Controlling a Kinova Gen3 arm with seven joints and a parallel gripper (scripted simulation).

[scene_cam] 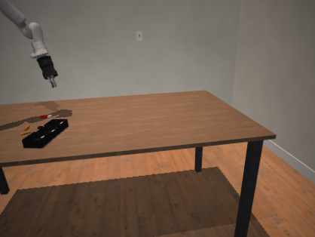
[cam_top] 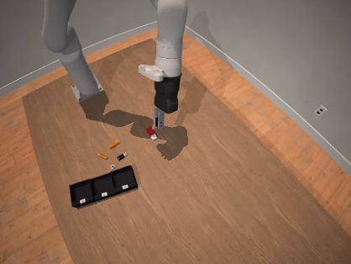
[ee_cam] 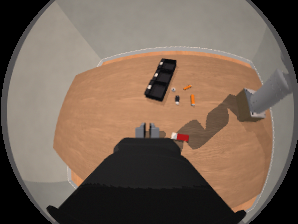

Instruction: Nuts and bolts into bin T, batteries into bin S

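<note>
My hand is 280 mm to the left of the black bin row, 180 mm above it and 60 mm short of it. Also, from my hand: grey nut 220 mm to the right, 190 mm below, 10 mm behind; then red block 190 mm below, 70 mm behind, 10 mm to the right; then black piece 190 mm below, 170 mm to the right, 40 mm behind.
</note>
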